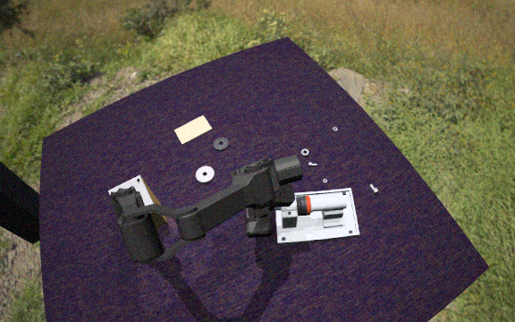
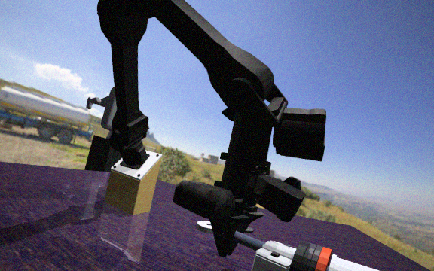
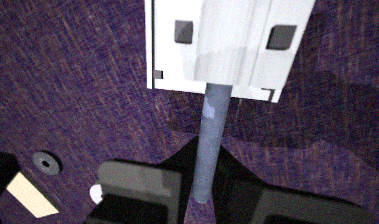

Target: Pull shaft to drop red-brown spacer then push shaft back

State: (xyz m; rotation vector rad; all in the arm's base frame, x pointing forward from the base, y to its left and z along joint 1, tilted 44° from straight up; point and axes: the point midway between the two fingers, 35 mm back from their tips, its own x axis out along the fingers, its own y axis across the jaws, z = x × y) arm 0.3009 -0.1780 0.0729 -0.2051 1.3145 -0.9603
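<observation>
Now: gripper tip 6 cm short of the shaft, 3 cm to the left of it and 3 cm below it. Also, from my gripper tip: orange-red spacer: 11 cm ahead, 6 cm to the right, 3 cm above; then small screw: 34 cm ahead, 11 cm to the right, 4 cm below; then cream card: 43 cm to the left, 4 cm below, 3 cm behind.
</observation>
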